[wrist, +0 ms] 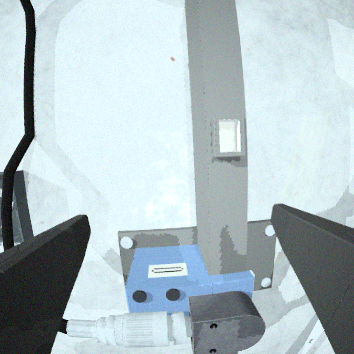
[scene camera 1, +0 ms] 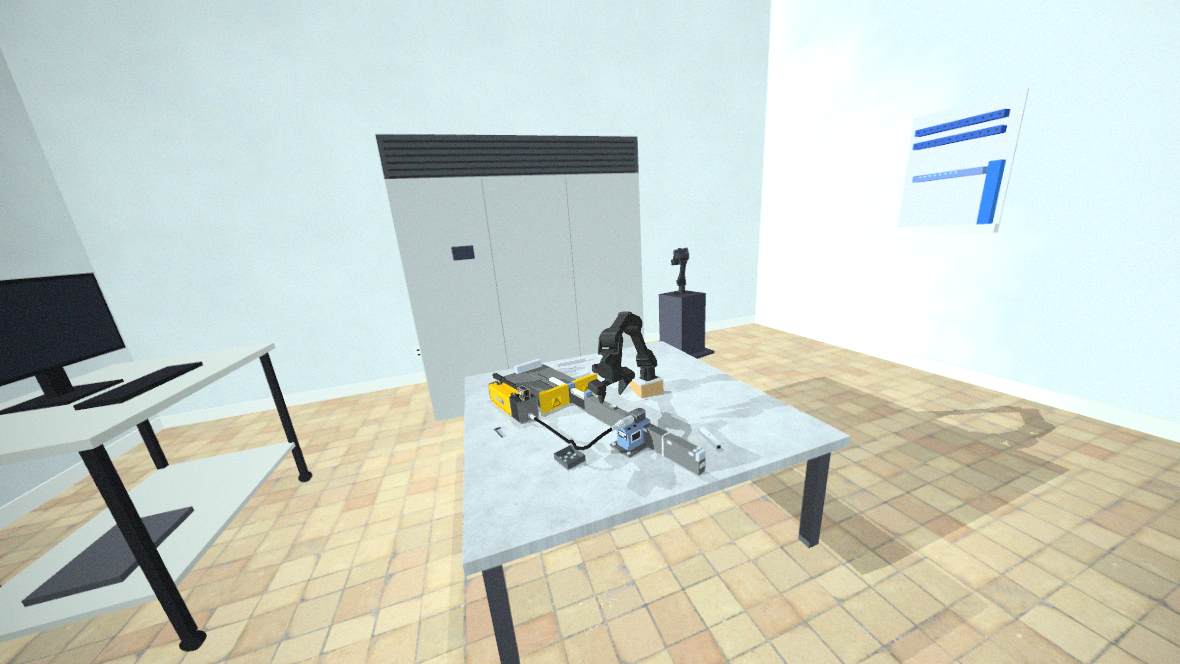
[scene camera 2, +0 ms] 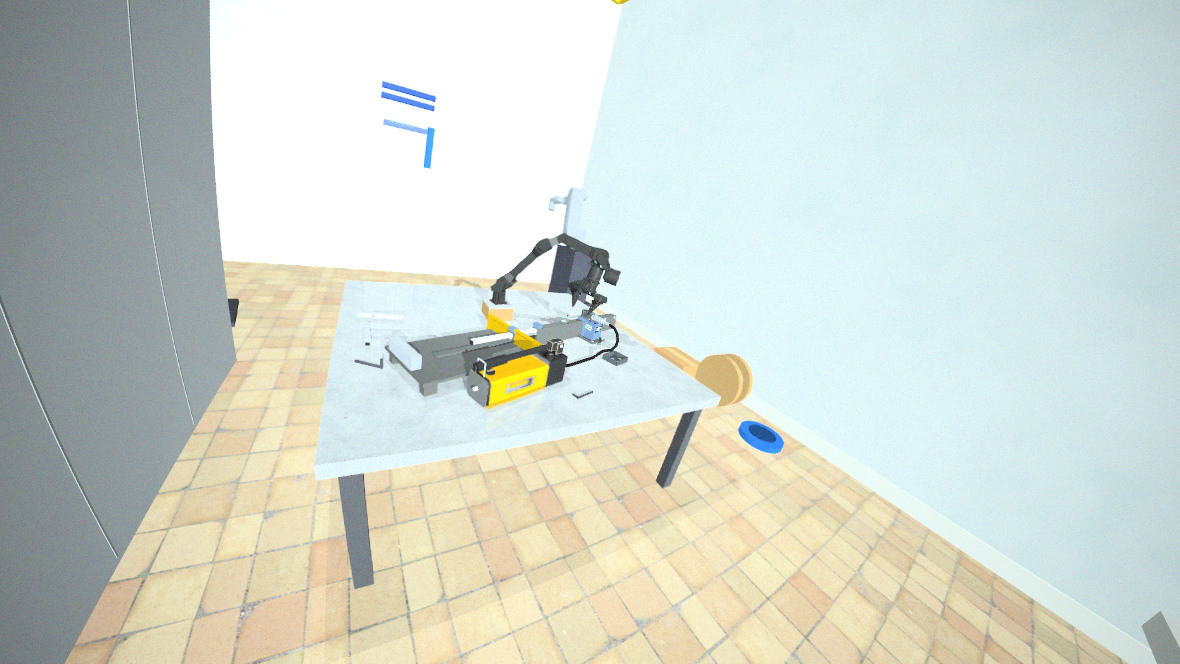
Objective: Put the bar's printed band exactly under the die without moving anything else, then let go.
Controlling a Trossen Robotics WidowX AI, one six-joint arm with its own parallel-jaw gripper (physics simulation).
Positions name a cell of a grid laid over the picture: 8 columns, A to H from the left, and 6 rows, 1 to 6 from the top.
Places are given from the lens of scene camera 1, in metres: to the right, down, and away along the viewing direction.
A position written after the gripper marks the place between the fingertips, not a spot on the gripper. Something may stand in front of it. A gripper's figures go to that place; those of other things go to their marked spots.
gripper (scene camera 1: E4): 0.08, 0.25, 1.32
yellow and grey machine (scene camera 1: D4): -0.28, 0.23, 1.82
